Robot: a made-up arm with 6 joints. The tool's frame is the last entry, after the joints. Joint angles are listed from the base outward.
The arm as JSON. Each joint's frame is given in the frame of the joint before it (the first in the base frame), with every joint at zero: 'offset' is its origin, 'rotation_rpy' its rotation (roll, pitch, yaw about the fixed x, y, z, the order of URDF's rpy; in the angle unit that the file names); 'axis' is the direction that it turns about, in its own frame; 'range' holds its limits. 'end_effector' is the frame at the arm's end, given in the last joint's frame.
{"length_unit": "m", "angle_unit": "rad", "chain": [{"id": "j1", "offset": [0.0, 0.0, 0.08], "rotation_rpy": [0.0, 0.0, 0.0], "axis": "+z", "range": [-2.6, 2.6]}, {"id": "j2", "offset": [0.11, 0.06, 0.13], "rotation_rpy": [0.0, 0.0, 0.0], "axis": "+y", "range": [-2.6, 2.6]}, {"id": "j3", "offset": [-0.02, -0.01, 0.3], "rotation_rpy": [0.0, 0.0, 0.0], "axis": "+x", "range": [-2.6, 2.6]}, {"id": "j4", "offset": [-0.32, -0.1, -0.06], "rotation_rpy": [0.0, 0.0, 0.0], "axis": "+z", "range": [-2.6, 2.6]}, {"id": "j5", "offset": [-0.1, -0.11, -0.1], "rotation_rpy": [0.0, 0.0, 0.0], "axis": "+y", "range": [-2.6, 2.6]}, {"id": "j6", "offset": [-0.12, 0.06, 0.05], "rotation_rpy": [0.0, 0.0, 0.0], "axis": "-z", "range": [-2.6, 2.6]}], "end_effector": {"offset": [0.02, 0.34, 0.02], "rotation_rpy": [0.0, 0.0, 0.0]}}
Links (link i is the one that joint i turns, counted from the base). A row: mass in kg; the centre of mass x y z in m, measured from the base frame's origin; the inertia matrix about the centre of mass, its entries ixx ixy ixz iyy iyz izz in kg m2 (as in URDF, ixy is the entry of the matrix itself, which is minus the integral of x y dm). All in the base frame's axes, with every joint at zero. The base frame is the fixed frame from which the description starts. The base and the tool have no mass.
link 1: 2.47; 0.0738 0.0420 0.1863; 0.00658 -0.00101 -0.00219 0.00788 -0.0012 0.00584
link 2: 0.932; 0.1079 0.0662 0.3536; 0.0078 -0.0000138 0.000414 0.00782 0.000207 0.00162
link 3: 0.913; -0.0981 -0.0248 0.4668; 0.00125 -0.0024 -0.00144 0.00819 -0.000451 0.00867
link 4: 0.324; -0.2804 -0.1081 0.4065; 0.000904 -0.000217 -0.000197 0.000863 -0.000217 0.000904
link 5: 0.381; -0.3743 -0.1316 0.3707; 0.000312 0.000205 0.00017 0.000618 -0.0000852 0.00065
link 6: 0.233; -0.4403 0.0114 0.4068; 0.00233 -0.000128 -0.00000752 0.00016 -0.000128 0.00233
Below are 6 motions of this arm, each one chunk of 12 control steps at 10 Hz.
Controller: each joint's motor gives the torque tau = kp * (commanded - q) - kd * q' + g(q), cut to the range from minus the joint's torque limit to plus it. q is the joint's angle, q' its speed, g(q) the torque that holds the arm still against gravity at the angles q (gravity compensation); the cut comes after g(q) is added. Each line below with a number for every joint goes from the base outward.
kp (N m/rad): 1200 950 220 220 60 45
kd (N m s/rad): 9.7 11 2.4 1.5 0.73 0.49
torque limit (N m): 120 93 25 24 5.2 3.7
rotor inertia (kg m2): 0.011 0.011 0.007 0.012 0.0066 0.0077
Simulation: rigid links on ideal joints. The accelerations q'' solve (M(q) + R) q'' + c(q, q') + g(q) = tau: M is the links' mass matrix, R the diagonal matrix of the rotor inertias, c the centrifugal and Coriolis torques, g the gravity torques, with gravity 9.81 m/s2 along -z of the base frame. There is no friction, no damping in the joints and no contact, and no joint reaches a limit. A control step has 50 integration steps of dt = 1/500 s. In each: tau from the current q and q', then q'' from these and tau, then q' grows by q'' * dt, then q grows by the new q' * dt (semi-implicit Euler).
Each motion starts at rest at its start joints. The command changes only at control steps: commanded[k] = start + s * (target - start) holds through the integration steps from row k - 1 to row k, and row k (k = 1, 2, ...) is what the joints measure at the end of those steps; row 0 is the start. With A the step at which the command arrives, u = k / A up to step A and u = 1 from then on. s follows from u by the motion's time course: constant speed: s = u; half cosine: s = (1 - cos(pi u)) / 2; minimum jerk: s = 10 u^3 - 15 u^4 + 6 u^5; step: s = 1 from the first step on.
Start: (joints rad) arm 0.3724 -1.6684 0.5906 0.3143 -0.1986 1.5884
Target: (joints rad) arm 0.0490 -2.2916 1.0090 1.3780 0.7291 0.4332
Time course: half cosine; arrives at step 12
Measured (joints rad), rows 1 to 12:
1: 0.3670 -1.6789 0.5999 0.3312 -0.1843 1.5705
2: 0.3512 -1.7099 0.6256 0.3822 -0.1413 1.5156
3: 0.3261 -1.7591 0.6637 0.4657 -0.0704 1.4252
4: 0.2933 -1.8227 0.7102 0.5760 0.0245 1.3054
5: 0.2549 -1.8967 0.7616 0.7056 0.1371 1.1658
6: 0.2133 -1.9763 0.8141 0.8455 0.2595 1.0167
7: 0.1711 -2.0567 0.8642 0.9857 0.3824 0.8671
8: 0.1313 -2.1324 0.9094 1.1158 0.4964 0.7269
9: 0.0969 -2.1977 0.9484 1.2264 0.5936 0.6071
10: 0.0707 -2.2480 0.9795 1.3100 0.6679 0.5162
11: 0.0544 -2.2799 1.0001 1.3619 0.7141 0.4570
12: 0.0488 -2.2913 1.0080 1.3787 0.7291 0.4340

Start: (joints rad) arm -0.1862 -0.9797 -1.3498 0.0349 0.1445 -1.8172
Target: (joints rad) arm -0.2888 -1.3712 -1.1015 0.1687 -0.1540 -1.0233
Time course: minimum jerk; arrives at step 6
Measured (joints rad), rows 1 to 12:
1: -0.1893 -0.9995 -1.3369 0.0340 0.1302 -1.7806
2: -0.2054 -1.0876 -1.2788 0.0377 0.0682 -1.6128
3: -0.2343 -1.2088 -1.1979 0.0677 -0.0160 -1.3661
4: -0.2632 -1.3169 -1.1259 0.1130 -0.0990 -1.1449
5: -0.2832 -1.3694 -1.0973 0.1523 -0.1429 -1.0311
6: -0.2894 -1.3704 -1.1029 0.1688 -0.1484 -1.0206
7: -0.2887 -1.3717 -1.1010 0.1682 -0.1545 -1.0228
8: -0.2888 -1.3709 -1.1017 0.1690 -0.1540 -1.0237
9: -0.2888 -1.3713 -1.1014 0.1686 -0.1541 -1.0232
10: -0.2888 -1.3712 -1.1015 0.1687 -0.1539 -1.0233
11: -0.2888 -1.3712 -1.1015 0.1687 -0.1540 -1.0233
12: -0.2888 -1.3712 -1.1015 0.1687 -0.1540 -1.0233

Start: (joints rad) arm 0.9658 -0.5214 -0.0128 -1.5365 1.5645 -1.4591
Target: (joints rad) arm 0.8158 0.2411 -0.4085 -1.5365 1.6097 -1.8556
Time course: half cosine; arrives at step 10
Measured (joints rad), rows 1 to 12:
1: 0.9620 -0.5021 -0.0231 -1.5365 1.5623 -1.4646
2: 0.9510 -0.4456 -0.0528 -1.5368 1.5588 -1.4825
3: 0.9342 -0.3580 -0.0988 -1.5373 1.5592 -1.5147
4: 0.9134 -0.2474 -0.1566 -1.5377 1.5647 -1.5583
5: 0.8905 -0.1260 -0.2198 -1.5378 1.5747 -1.6100
6: 0.8675 -0.0073 -0.2811 -1.5378 1.5866 -1.6688
7: 0.8466 0.0975 -0.3348 -1.5377 1.5972 -1.7296
8: 0.8300 0.1797 -0.3770 -1.5374 1.6050 -1.7817
9: 0.8194 0.2304 -0.4032 -1.5370 1.6092 -1.8213
10: 0.8158 0.2444 -0.4104 -1.5366 1.6100 -1.8456
11: 0.8158 0.2412 -0.4086 -1.5365 1.6097 -1.8551
12: 0.8158 0.2408 -0.4083 -1.5365 1.6097 -1.8562

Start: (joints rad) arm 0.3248 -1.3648 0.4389 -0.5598 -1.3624 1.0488
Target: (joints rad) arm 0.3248 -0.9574 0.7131 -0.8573 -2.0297 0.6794
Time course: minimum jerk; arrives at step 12
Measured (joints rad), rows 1 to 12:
1: 0.3248 -1.3627 0.4402 -0.5612 -1.3656 1.0470
2: 0.3249 -1.3500 0.4480 -0.5695 -1.3850 1.0361
3: 0.3250 -1.3214 0.4664 -0.5892 -1.4287 1.0109
4: 0.3251 -1.2770 0.4962 -0.6209 -1.4975 0.9711
5: 0.3250 -1.2202 0.5357 -0.6625 -1.5866 0.9199
6: 0.3248 -1.1570 0.5804 -0.7093 -1.6872 0.8629
7: 0.3244 -1.0944 0.6248 -0.7559 -1.7888 0.8064
8: 0.3241 -1.0390 0.6634 -0.7971 -1.8804 0.7564
9: 0.3240 -0.9964 0.6920 -0.8287 -1.9529 0.7174
10: 0.3241 -0.9696 0.7087 -0.8485 -2.0006 0.6923
11: 0.3244 -0.9582 0.7147 -0.8570 -2.0235 0.6809
12: 0.3247 -0.9570 0.7140 -0.8579 -2.0290 0.6790

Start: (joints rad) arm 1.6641 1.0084 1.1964 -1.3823 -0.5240 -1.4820
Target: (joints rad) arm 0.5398 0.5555 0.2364 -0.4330 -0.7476 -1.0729
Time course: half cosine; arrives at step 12
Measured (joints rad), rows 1 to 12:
1: 1.6455 0.9994 1.1783 -1.3643 -0.5324 -1.4784
2: 1.5900 0.9746 1.1278 -1.3137 -0.5504 -1.4645
3: 1.5009 0.9368 1.0493 -1.2359 -0.5733 -1.4381
4: 1.3847 0.8881 0.9479 -1.1360 -0.6015 -1.4012
5: 1.2490 0.8319 0.8310 -1.0207 -0.6323 -1.3562
6: 1.1035 0.7728 0.7061 -0.8972 -0.6629 -1.3055
7: 0.9581 0.7149 0.5823 -0.7746 -0.6915 -1.2510
8: 0.8223 0.6613 0.4690 -0.6623 -0.7172 -1.1965
9: 0.7053 0.6153 0.3734 -0.5673 -0.7375 -1.1478
10: 0.6153 0.5807 0.3002 -0.4947 -0.7500 -1.1097
11: 0.5589 0.5601 0.2533 -0.4487 -0.7542 -1.0848
12: 0.5397 0.5545 0.2368 -0.4331 -0.7507 -1.0743

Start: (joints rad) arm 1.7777 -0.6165 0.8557 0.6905 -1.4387 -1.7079
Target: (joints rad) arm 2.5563 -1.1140 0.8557 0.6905 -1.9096 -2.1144
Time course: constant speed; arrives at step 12
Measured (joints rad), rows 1 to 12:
1: 1.8433 -0.6569 0.8468 0.6886 -1.4681 -1.7572
2: 1.9078 -0.6988 0.8499 0.6889 -1.5130 -1.7927
3: 1.9726 -0.7402 0.8506 0.6888 -1.5525 -1.8260
4: 2.0375 -0.7815 0.8508 0.6885 -1.5913 -1.8589
5: 2.1023 -0.8228 0.8519 0.6882 -1.6312 -1.8913
6: 2.1672 -0.8641 0.8523 0.6880 -1.6704 -1.9242
7: 2.2320 -0.9054 0.8530 0.6878 -1.7100 -1.9568
8: 2.2969 -0.9467 0.8536 0.6877 -1.7495 -1.9894
9: 2.3618 -0.9880 0.8542 0.6877 -1.7889 -2.0220
10: 2.4267 -1.0293 0.8548 0.6876 -1.8284 -2.0547
11: 2.4916 -1.0707 0.8553 0.6876 -1.8678 -2.0873
12: 2.5565 -1.1120 0.8558 0.6877 -1.9072 -2.1199

